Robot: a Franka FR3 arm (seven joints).
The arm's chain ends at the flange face. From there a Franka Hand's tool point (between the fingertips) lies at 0.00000 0.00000 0.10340 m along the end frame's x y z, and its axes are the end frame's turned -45 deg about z.
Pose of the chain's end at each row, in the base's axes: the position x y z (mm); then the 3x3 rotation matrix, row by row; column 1 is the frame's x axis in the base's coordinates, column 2 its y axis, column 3 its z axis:
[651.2 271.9 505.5], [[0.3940 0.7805 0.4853], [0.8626 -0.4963 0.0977], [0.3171 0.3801 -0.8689]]
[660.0 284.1 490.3], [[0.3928 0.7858 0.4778], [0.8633 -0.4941 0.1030], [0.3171 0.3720 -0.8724]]
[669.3 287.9 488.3], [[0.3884 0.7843 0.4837], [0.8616 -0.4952 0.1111], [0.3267 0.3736 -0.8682]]
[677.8 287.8 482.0], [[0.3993 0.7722 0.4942], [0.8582 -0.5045 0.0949], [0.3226 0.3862 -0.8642]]
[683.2 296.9 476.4], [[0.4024 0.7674 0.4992], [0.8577 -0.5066 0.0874], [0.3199 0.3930 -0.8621]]
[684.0 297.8 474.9], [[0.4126 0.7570 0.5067], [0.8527 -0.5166 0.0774], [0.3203 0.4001 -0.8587]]
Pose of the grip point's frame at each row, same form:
[701.4 282.0 415.7], [[-0.2733 0.8305 0.4853], [0.9609 0.2590 0.0977], [-0.0445 0.4930 -0.8689]]
[709.4 294.8 400.1], [[-0.2779 0.8334 0.4778], [0.9598 0.2611 0.1030], [-0.0388 0.4873 -0.8724]]
[719.3 299.4 398.5], [[-0.2799 0.8292 0.4837], [0.9594 0.2591 0.1111], [-0.0332 0.4952 -0.8682]]
[728.9 297.6 392.6], [[-0.2637 0.8284 0.4942], [0.9636 0.2501 0.0949], [-0.0450 0.5012 -0.8642]]
[734.8 305.9 387.3], [[-0.2581 0.8272 0.4992], [0.9647 0.2483 0.0874], [-0.0517 0.5041 -0.8621]]
[736.4 305.8 386.1], [[-0.2435 0.8270 0.5067], [0.9682 0.2377 0.0774], [-0.0564 0.5094 -0.8587]]

